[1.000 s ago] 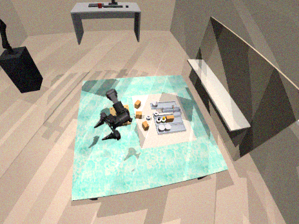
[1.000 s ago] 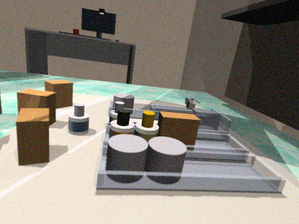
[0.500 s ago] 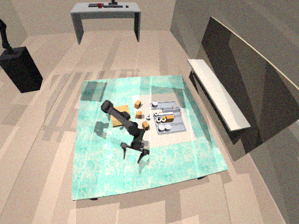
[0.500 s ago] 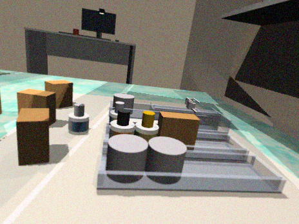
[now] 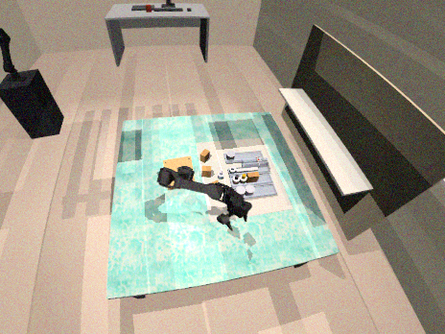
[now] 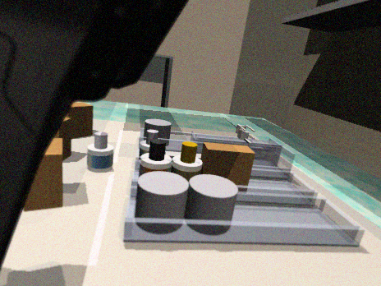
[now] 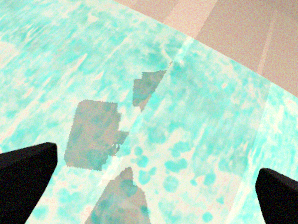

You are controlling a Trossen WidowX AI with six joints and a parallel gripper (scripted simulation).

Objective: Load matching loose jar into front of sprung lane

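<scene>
Now: gripper tip 33 cm to the right of the orange box, 23 cm short of it and 11 cm above it.
</scene>
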